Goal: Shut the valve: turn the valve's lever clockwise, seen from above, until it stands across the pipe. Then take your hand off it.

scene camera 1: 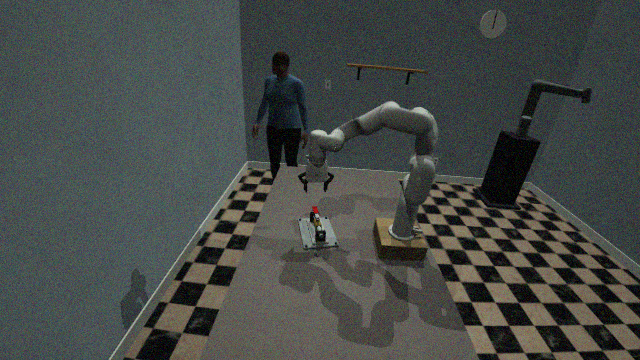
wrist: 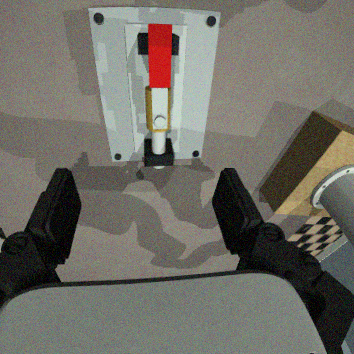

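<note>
The valve's lever [scene camera 1: 315, 210] [wrist: 160, 56] has a red grip and stands along the pipe [wrist: 159, 142], in line with it. The brass valve body [wrist: 149, 107] shows beneath the lever. The pipe is held by black blocks at both ends on a pale base plate [scene camera 1: 306, 240] [wrist: 107, 100] with bolts at its corners. My gripper [scene camera 1: 316, 189] [wrist: 148, 185] is open and empty. It points down and hangs above the valve, apart from the lever. In the wrist view the valve lies ahead of the fingertips.
My arm's base stands on a wooden block [scene camera 1: 400, 252] [wrist: 300, 165] to the right of the valve on the table [scene camera 1: 280, 320]. A person [scene camera 1: 285, 102] stands beyond the table's far end. A dark pedestal [scene camera 1: 509, 167] with another arm stands at the back right.
</note>
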